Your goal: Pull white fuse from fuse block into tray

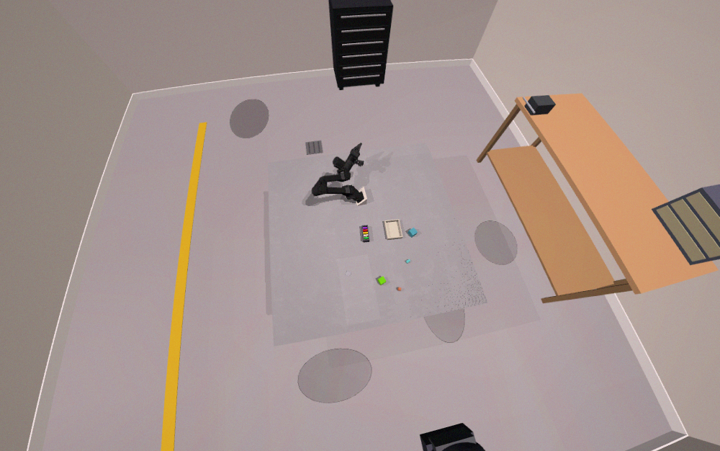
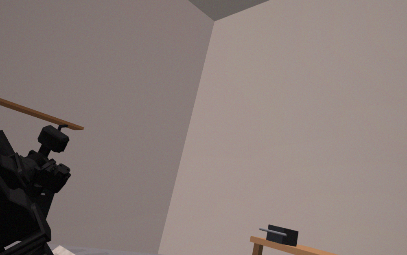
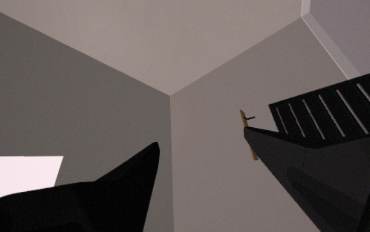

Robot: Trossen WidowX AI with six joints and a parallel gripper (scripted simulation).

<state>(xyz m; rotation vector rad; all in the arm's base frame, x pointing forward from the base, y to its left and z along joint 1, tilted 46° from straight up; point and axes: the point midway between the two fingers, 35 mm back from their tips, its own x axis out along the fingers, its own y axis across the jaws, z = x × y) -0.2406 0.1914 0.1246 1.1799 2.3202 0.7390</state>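
Now: the white fuse 550 mm ahead of my gripper tip, 100 mm to the right of it and 250 mm below it. Round my gripper tip: yellow fuse (540 mm ahead, 100 mm to the right, 250 mm below); then red fuse (520 mm ahead, 90 mm to the right, 250 mm below); then purple fuse (500 mm ahead, 90 mm to the right, 250 mm below).
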